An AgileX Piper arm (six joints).
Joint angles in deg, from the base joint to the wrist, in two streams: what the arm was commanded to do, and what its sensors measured. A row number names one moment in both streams.
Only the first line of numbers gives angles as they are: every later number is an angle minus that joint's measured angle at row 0.
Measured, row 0:
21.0 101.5 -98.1 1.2 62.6 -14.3
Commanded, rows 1 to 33:
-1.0 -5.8 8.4 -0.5 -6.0 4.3
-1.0 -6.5 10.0 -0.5 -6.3 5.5
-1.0 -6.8 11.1 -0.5 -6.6 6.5
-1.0 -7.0 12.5 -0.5 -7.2 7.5
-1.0 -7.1 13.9 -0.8 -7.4 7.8
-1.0 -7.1 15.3 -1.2 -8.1 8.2
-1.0 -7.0 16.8 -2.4 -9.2 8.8
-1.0 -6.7 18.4 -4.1 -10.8 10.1
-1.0 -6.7 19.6 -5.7 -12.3 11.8
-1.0 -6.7 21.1 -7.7 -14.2 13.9
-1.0 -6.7 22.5 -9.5 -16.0 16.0
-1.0 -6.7 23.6 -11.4 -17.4 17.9
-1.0 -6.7 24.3 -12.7 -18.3 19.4
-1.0 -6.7 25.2 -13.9 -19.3 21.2
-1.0 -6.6 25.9 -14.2 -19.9 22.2
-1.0 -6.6 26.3 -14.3 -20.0 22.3
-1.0 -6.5 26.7 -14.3 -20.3 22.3
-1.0 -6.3 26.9 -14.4 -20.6 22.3
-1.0 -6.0 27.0 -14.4 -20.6 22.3
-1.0 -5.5 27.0 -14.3 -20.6 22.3
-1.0 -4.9 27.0 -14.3 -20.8 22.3
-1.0 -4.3 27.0 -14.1 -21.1 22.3
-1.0 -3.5 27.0 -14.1 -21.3 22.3
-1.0 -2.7 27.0 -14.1 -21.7 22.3
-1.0 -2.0 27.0 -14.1 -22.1 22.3
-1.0 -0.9 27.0 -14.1 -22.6 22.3
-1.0 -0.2 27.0 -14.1 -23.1 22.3
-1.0 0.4 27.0 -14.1 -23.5 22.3
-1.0 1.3 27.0 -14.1 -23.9 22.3
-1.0 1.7 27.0 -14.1 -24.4 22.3
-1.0 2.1 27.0 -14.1 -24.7 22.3
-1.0 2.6 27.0 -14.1 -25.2 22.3
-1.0 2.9 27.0 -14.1 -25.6 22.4
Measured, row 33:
-0.7 1.7 26.9 -13.7 -23.2 22.1
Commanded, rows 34 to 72:
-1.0 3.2 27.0 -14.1 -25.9 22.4
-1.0 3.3 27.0 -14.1 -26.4 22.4
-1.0 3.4 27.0 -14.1 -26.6 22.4
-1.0 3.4 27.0 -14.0 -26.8 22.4
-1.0 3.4 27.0 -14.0 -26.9 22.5
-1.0 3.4 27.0 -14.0 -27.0 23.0
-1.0 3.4 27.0 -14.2 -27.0 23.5
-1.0 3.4 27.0 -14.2 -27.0 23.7
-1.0 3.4 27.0 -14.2 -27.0 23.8
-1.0 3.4 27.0 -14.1 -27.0 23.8
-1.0 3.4 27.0 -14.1 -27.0 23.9
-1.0 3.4 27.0 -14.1 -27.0 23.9
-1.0 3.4 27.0 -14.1 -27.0 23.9
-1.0 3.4 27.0 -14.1 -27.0 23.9
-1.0 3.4 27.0 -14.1 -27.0 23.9
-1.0 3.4 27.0 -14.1 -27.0 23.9
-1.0 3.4 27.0 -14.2 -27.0 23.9
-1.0 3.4 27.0 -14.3 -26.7 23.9
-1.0 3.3 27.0 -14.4 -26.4 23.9
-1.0 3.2 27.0 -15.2 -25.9 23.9
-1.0 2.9 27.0 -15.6 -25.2 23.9
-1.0 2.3 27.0 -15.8 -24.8 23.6
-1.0 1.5 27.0 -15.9 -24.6 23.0
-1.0 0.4 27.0 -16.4 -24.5 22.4
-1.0 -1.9 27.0 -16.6 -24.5 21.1
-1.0 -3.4 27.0 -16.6 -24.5 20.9
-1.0 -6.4 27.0 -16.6 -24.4 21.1
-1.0 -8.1 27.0 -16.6 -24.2 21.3
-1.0 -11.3 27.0 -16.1 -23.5 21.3
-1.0 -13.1 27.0 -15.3 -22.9 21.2
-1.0 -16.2 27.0 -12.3 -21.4 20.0
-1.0 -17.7 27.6 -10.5 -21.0 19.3
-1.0 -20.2 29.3 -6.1 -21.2 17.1
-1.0 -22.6 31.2 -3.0 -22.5 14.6
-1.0 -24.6 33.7 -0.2 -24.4 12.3
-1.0 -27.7 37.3 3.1 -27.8 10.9
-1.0 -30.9 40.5 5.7 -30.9 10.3
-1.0 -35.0 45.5 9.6 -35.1 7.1
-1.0 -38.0 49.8 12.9 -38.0 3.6
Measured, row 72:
-0.7 -29.0 39.1 3.8 -28.6 11.7
